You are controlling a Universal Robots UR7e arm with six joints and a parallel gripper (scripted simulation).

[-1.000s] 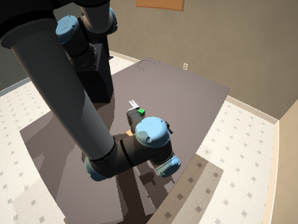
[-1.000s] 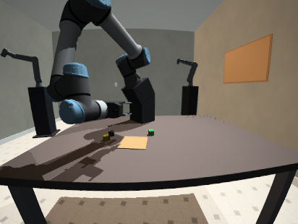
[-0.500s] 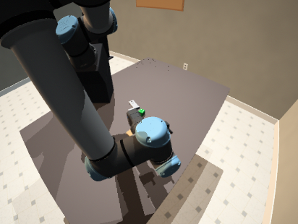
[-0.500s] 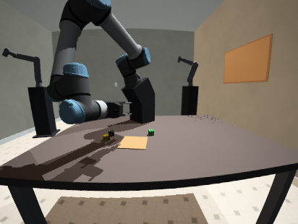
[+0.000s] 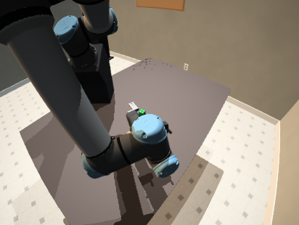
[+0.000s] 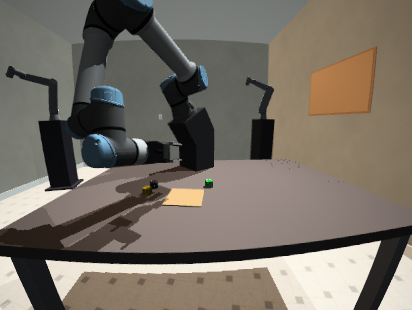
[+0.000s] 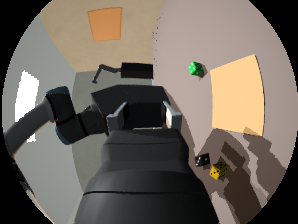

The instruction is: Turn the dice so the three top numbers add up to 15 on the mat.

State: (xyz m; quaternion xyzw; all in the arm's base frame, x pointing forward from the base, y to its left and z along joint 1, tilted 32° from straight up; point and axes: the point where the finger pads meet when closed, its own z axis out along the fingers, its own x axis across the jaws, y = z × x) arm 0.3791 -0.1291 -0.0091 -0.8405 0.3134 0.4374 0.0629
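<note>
My hand is 16 cm above the yellow die, 13 cm to the left of it and 3 cm past it. Round my hand: black die 16 cm below, 10 cm to the right, 9 cm behind; then green die 16 cm below, 14 cm to the left, 3 cm behind; then tan mat 17 cm below, 4 cm ahead, 2 cm to the left.
</note>
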